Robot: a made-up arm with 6 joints. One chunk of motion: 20 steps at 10 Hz.
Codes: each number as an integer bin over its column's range. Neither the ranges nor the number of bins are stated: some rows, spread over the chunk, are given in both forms.
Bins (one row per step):
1: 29 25 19 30 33 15
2: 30 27 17 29 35 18
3: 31 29 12 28 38 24
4: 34 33 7 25 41 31
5: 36 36 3 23 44 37
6: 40 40 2 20 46 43
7: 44 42 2 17 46 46
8: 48 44 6 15 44 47
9: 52 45 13 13 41 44
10: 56 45 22 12 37 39
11: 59 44 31 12 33 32
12: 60 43 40 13 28 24
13: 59 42 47 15 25 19
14: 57 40 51 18 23 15
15: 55 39 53 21 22 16
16: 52 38 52 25 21 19
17: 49 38 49 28 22 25
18: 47 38 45 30 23 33
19: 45 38 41 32 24 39
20: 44 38 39 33 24 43
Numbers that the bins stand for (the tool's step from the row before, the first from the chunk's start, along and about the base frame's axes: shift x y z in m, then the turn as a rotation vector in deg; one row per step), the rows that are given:
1: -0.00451 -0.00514 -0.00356 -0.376 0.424 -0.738
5: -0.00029 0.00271 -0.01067 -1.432 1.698 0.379
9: 0.00937 0.00914 -0.00622 -2.940 1.351 0.735
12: 0.01419 0.00771 0.00578 -2.940 -0.156 -0.281
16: 0.00937 0.00414 0.01111 -1.130 -0.967 -0.535
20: 0.00454 0.00414 0.00533 0.076 -0.619 0.684
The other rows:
2: -0.00390 -0.00371 -0.00444 -0.527 0.656 -0.586
3: -0.00330 -0.00229 -0.00667 -0.678 1.003 -0.281
4: -0.00149 0.00057 -0.00889 -1.130 1.351 0.075
6: 0.00213 0.00557 -0.01111 -1.884 1.930 0.684
7: 0.00454 0.00700 -0.01111 -2.337 1.930 0.837
8: 0.00695 0.00843 -0.00933 -2.638 1.698 0.887
10: 0.01178 0.00914 -0.00222 -3.090 0.887 0.481
11: 0.01359 0.00843 0.00178 -3.090 0.424 0.125
13: 0.01359 0.00700 0.00889 -2.638 -0.503 -0.535
14: 0.01238 0.00557 0.01067 -2.186 -0.735 -0.738
15: 0.01117 0.00486 0.01156 -1.733 -0.851 -0.687
17: 0.00756 0.00414 0.00978 -0.678 -0.851 -0.230
18: 0.00635 0.00414 0.00800 -0.376 -0.735 0.176
19: 0.00514 0.00414 0.00622 -0.075 -0.619 0.481

